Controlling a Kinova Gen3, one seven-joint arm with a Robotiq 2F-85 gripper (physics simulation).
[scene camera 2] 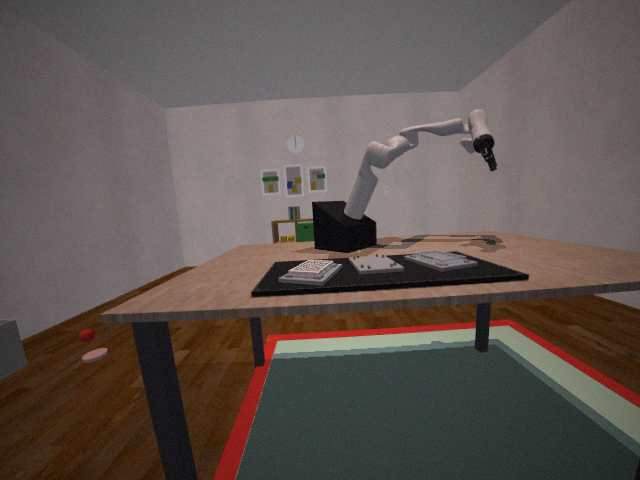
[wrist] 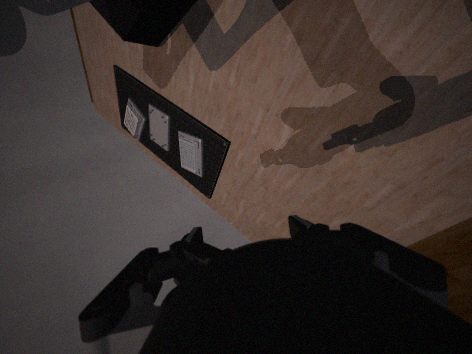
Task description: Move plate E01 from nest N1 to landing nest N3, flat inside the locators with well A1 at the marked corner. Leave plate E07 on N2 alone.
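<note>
A light well plate (scene camera 2: 313, 266) (wrist: 131, 119) sits on a nest at the left of the black board (scene camera 2: 392, 282) (wrist: 216, 162). Another light plate (scene camera 2: 439, 256) (wrist: 190, 153) sits on the nest at the right of the board. Between them is a nest (scene camera 2: 376, 264) (wrist: 159, 128) with small dark locators and no plate on it. Labels and the marked corner are too small to read, so I cannot tell which plate is E01 and which is E07. My gripper (scene camera 2: 492, 168) (wrist: 246, 231) is open and empty, high above the table, right of the board, and tilted.
The black robot base (scene camera 2: 341, 232) stands on the wooden table (scene camera 2: 206, 289) (wrist: 280, 200) behind the board. The arm's shadows fall on the table right of the board. The table's front edge runs close along the board. A shelf (scene camera 2: 275, 222) stands far behind.
</note>
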